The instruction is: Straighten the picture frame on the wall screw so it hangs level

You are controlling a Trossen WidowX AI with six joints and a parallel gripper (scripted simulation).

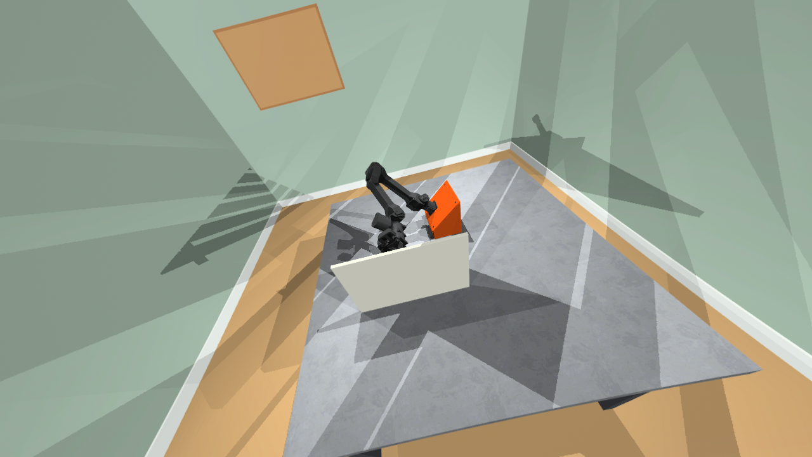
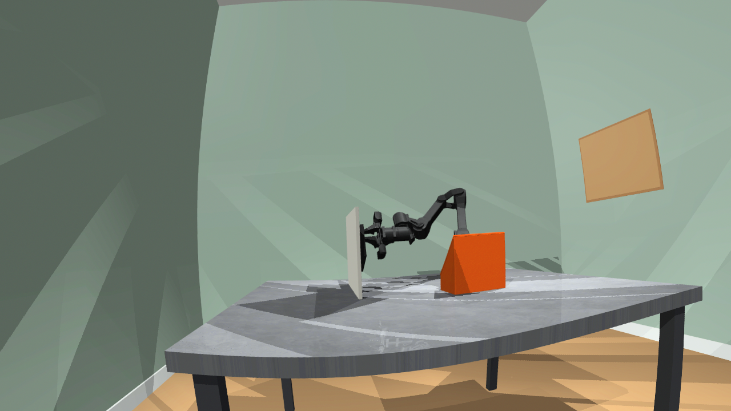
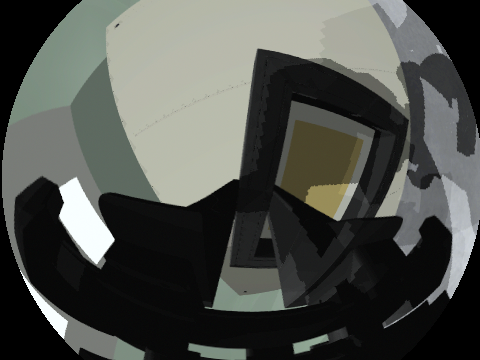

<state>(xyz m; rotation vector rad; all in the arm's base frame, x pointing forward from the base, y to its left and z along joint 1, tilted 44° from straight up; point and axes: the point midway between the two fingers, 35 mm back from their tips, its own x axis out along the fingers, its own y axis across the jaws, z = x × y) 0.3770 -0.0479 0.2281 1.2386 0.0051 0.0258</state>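
Now: gripper tip 5 cm above the picture frame and 2 cm to the right of it. The rest, counted from my gripper tip: wall panel (6 cm below, 2 cm ahead, 1 cm to the left).
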